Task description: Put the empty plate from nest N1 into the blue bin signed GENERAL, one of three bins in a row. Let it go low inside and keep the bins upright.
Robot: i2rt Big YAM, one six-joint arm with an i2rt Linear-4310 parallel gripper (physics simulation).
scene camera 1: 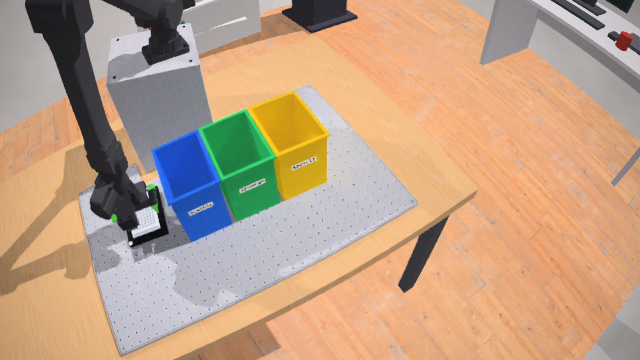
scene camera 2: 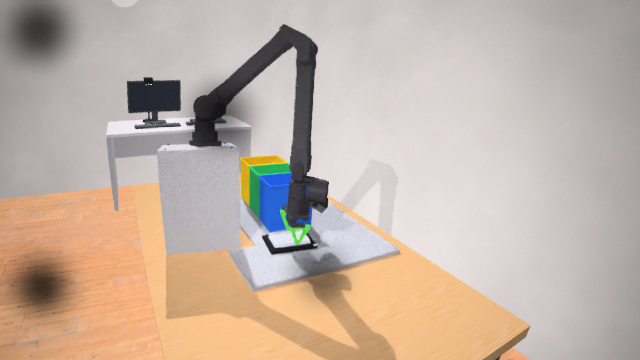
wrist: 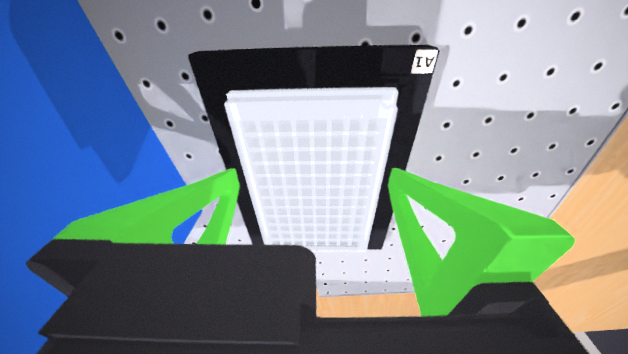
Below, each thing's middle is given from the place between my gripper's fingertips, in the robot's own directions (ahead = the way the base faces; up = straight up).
Now: hand 1 cm past the white plate (wrist: 313,158). Also, from my hand: blue bin (scene camera 1: 190,182) (16 cm to the left, 7 cm above, 6 cm ahead); black nest (wrist: 326,66) (2 cm below, 1 cm behind); green bin (scene camera 1: 242,158) (29 cm to the left, 7 cm ahead, 7 cm above).
